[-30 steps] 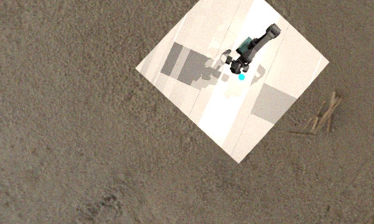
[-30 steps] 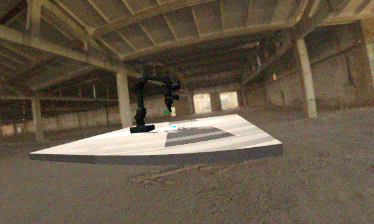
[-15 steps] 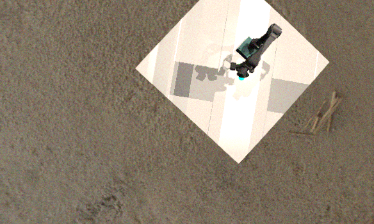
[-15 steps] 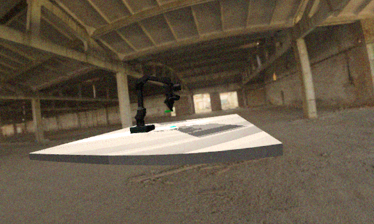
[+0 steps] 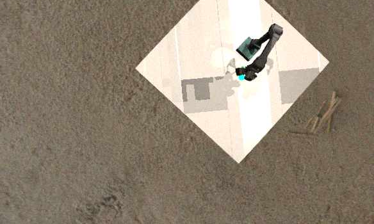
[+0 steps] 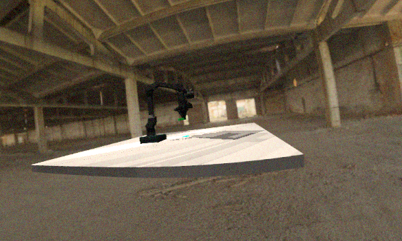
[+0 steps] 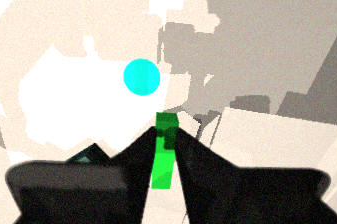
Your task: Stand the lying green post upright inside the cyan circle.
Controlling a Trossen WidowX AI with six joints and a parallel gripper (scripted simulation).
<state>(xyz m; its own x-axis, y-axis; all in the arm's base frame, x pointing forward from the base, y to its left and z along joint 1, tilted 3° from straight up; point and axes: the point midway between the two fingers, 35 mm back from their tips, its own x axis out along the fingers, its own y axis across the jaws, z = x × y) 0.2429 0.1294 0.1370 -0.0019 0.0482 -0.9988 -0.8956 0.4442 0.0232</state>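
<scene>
Right now my gripper tip is 2 cm past the cyan circle, 3 cm to the right of it and 14 cm above it. Also, from my gripper tip: green post (1 cm behind, 2 cm to the right).
</scene>
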